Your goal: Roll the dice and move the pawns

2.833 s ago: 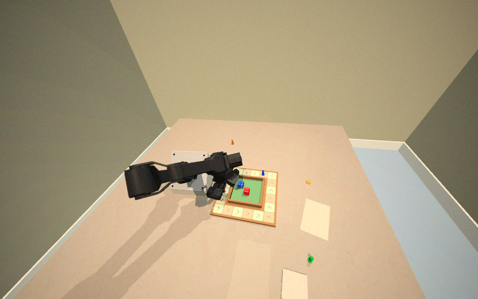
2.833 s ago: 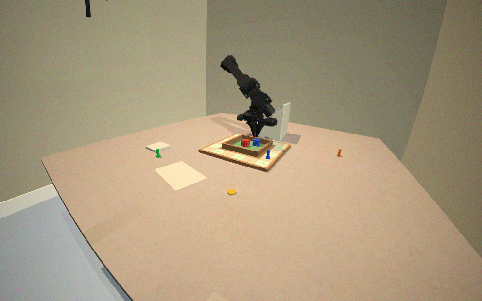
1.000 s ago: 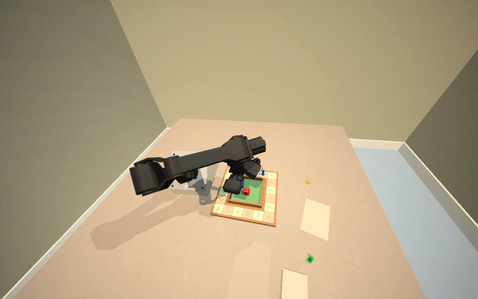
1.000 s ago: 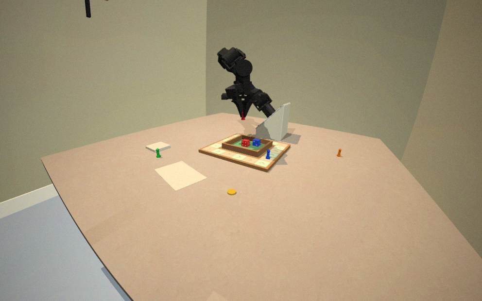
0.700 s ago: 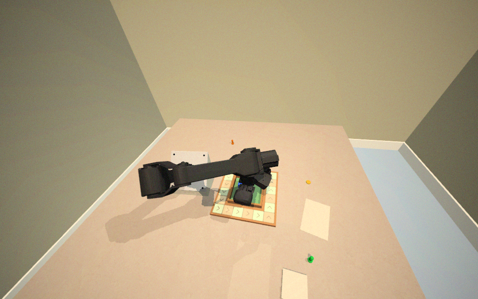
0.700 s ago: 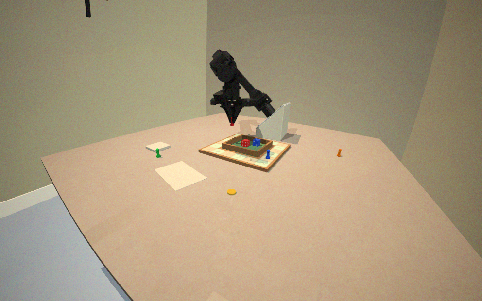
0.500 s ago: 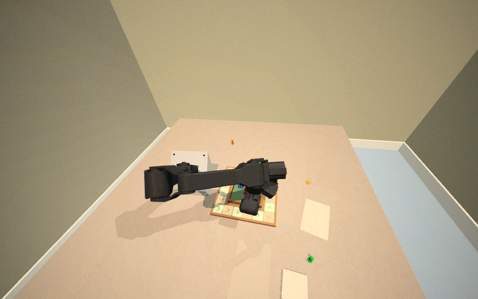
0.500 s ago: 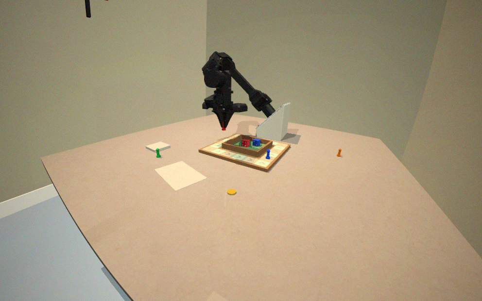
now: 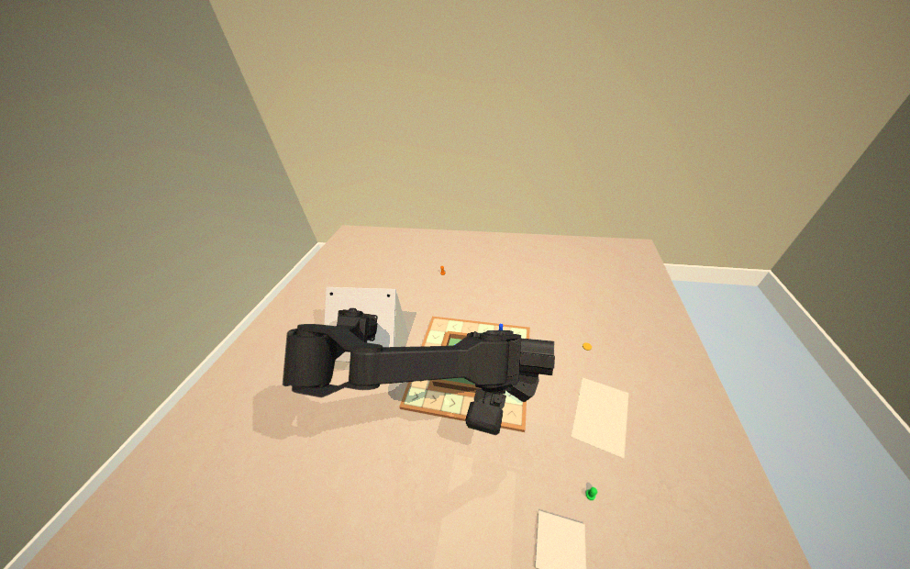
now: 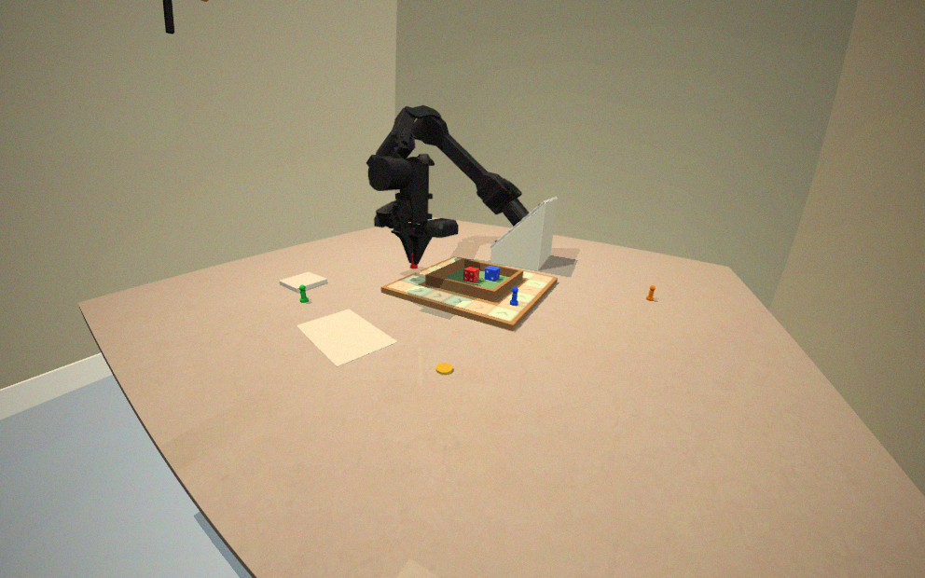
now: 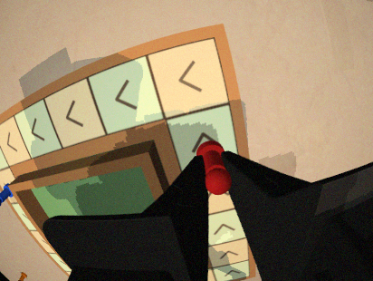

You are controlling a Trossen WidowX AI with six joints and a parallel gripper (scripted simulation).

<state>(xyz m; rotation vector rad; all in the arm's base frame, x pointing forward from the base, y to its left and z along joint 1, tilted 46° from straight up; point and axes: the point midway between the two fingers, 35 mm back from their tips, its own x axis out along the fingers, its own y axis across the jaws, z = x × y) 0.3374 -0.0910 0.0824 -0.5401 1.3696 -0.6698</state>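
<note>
The blue pawn lies 230 mm to the left of my gripper tip and 20 mm below it. From my gripper tip the other things lie so: green tray (70 mm behind, 120 mm to the left, 40 mm below); green pawn (190 mm ahead, 130 mm to the right, 30 mm below); red pawn (10 mm above).
</note>
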